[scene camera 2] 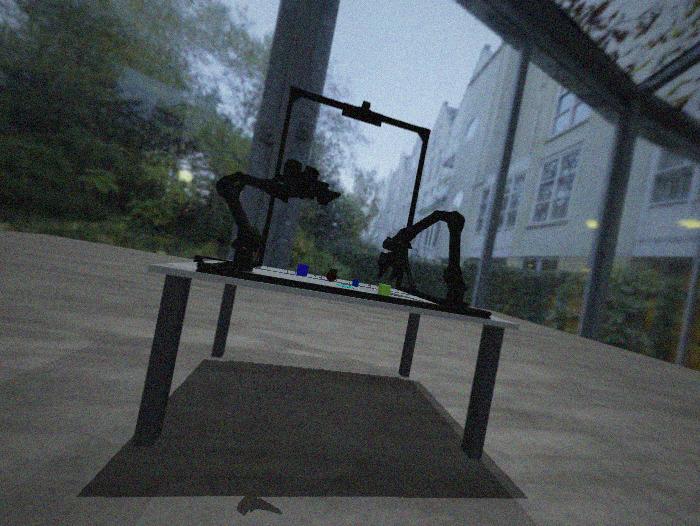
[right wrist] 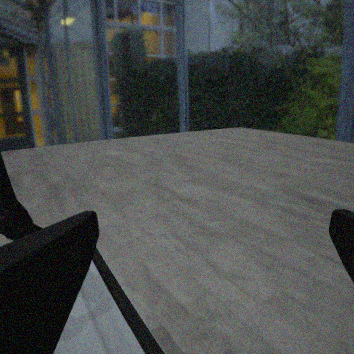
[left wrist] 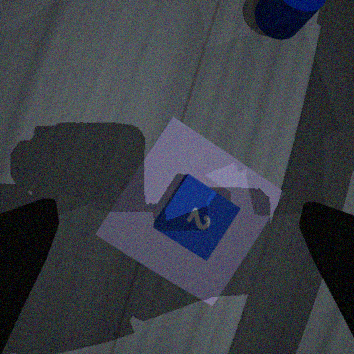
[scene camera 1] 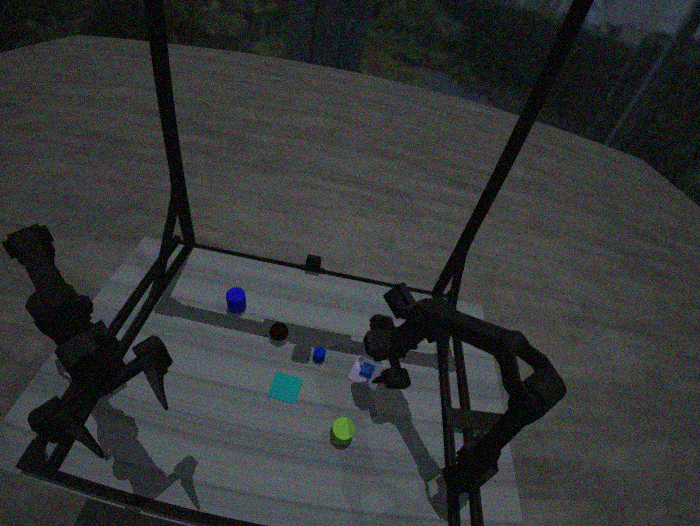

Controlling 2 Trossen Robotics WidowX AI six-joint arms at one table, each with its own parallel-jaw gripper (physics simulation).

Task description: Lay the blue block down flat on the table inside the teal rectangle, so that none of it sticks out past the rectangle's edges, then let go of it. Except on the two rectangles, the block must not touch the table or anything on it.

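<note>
The blue block bears a pale "2" and sits inside the lilac rectangle, turned with its edges. The teal rectangle lies bare, left of the lilac one in scene camera 1. My left gripper is open and empty, above the block; in its wrist view the block shows between the wide-apart fingers, touching neither. My right gripper is open and empty, high at the left in scene camera 2, far from the block.
A small blue cylinder stands between and behind the rectangles. A green cylinder stands in front. A dark brown round object and a larger blue cylinder stand farther back left.
</note>
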